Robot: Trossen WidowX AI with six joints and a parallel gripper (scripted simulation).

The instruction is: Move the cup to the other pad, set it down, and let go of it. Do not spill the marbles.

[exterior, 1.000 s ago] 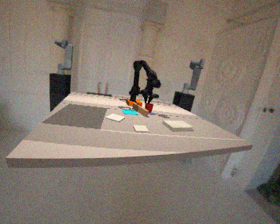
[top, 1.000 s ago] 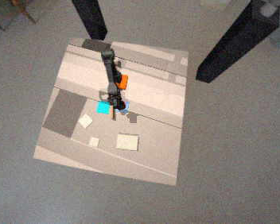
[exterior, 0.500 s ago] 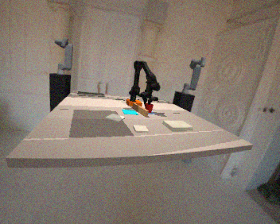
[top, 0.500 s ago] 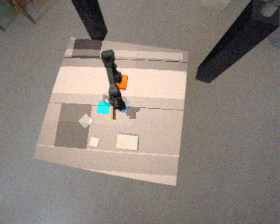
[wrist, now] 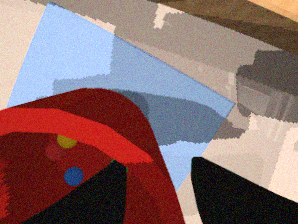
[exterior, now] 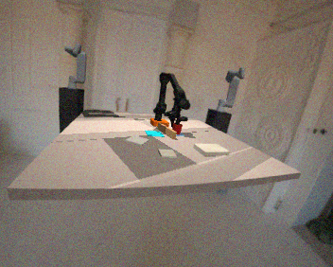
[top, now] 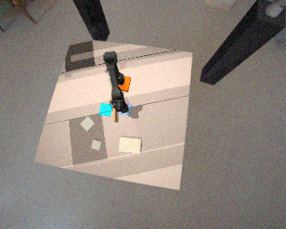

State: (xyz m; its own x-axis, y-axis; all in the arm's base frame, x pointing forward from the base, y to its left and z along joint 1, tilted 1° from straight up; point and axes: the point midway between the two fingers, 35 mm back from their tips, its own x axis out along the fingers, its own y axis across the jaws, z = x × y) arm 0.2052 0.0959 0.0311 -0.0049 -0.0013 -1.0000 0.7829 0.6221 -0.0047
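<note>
The light blue pad is 50 mm below my gripper tip, 20 mm to the left of it and 20 mm ahead of it. Round my gripper tip: red cup: 30 mm ahead, 20 mm to the left; wooden bar: 60 mm to the right, 50 mm ahead, 20 mm below; cyan pad: 150 mm to the right, 90 mm ahead, 50 mm below.
</note>
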